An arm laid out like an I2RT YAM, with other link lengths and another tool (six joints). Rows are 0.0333 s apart.
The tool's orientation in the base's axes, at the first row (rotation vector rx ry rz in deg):
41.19 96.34 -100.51
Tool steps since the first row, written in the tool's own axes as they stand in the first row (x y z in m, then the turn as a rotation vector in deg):
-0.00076 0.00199 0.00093 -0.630 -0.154 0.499
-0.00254 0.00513 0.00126 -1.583 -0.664 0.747
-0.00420 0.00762 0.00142 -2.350 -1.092 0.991
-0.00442 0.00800 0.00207 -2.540 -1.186 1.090
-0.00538 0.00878 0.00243 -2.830 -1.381 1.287
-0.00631 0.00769 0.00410 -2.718 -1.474 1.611
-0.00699 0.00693 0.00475 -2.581 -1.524 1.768
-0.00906 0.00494 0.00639 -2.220 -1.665 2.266
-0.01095 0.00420 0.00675 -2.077 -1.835 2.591
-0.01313 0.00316 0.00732 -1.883 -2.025 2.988
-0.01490 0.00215 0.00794 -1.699 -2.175 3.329
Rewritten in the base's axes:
0.00200 -0.00093 -0.00073 0.322 -0.462 0.594
0.00553 -0.00122 -0.00152 0.593 -0.650 1.652
0.00849 -0.00134 -0.00197 0.800 -0.845 2.518
0.00893 -0.00199 -0.00203 0.861 -0.932 2.727
0.01016 -0.00231 -0.00184 0.917 -1.110 3.082
0.01002 -0.00391 -0.00033 0.780 -1.438 3.079
0.00993 -0.00451 0.00072 0.654 -1.601 3.020
0.00989 -0.00600 0.00367 0.317 -2.114 2.875
0.01063 -0.00625 0.00558 0.101 -2.443 2.901
0.01134 -0.00668 0.00792 -0.161 -2.846 2.907
0.01180 -0.00719 0.00993 -0.389 -3.193 2.890

